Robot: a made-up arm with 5 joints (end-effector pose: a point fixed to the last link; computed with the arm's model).
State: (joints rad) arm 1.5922 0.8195 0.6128 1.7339 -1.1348
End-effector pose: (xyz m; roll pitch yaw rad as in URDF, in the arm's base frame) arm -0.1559 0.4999 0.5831 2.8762 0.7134 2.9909
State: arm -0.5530 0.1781 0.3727 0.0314 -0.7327
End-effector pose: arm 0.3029 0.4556 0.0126 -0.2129 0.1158 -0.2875
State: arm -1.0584 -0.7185 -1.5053 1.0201 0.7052
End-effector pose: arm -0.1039 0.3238 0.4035 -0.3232 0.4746 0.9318
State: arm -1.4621 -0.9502 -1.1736 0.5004 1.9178
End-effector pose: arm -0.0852 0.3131 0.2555 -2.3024 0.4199 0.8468
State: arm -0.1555 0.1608 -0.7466 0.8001 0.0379
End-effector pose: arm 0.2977 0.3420 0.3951 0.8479 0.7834 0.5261
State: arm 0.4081 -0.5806 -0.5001 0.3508 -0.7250
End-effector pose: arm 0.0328 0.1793 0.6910 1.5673 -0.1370 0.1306
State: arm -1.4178 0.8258 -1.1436 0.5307 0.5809
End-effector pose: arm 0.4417 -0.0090 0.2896 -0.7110 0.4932 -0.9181
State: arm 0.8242 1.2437 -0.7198 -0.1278 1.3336
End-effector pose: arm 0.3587 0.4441 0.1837 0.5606 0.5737 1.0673
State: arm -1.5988 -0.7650 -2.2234 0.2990 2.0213
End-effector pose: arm 0.0414 0.2119 0.5354 -1.4694 0.0783 1.0758
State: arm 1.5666 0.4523 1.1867 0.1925 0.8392
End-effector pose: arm -0.0508 0.5912 0.5890 -0.4779 0.0045 0.8636
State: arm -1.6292 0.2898 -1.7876 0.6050 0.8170
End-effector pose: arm 0.2810 0.1698 0.4934 -0.4885 0.2904 -0.1460
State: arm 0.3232 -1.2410 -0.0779 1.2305 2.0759
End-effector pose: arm -0.0232 0.3590 0.3713 -1.7108 0.0171 0.4306
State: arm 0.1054 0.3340 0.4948 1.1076 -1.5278
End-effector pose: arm 0.2292 0.4674 0.0056 -0.3626 1.1386 -1.6977
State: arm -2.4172 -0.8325 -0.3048 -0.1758 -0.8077
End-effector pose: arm -0.0443 0.1008 -0.1630 -1.2640 0.2864 0.6926
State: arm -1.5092 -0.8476 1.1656 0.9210 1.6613
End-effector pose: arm 0.2964 -0.1056 0.1607 2.3814 -0.8502 -0.0427
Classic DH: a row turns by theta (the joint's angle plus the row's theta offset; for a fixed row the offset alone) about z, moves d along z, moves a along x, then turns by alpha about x. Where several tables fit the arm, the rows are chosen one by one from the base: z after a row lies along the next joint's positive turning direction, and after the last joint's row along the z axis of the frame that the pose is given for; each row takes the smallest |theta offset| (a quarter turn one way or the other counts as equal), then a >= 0, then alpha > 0; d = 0 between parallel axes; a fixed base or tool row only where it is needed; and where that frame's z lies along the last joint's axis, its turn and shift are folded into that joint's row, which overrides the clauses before.
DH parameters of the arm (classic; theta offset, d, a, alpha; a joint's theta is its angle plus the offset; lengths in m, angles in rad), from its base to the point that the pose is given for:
base (fixed): -1.4902 0.2903 -0.0909 -1.4374
joint 1: 1.5601 -0.0311 0.15 -1.4909
joint 2: 0.182 0.0229 -0.0123 -1.6039
joint 3: 0 -0.074 -0.18 1.6039
joint 4: 0.1071 0.2885 -0.0937 -1.6737
joint 5: -1.5547 -0.1695 0.0842 1.4164
tool (fixed): -1.6749 -0.0053 0 0

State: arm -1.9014 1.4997 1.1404 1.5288 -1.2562
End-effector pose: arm -0.2921 -0.3364 0.1810 0.2856 -0.8470 2.5384
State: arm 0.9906 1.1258 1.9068 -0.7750 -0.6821
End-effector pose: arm -0.4775 0.5454 0.2722 0.1655 -0.1682 1.5494
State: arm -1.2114 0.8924 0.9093 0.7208 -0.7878
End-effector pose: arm 0.0752 -0.2355 -0.2339 -1.3402 -0.2886 -1.5484
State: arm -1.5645 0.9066 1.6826 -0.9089 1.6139
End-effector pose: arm -0.1227 -0.3812 -0.0494 1.3616 0.8157 -1.2794
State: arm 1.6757 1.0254 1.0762 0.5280 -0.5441
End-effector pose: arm -0.2115 0.5324 0.7013 1.0289 0.3977 1.4728
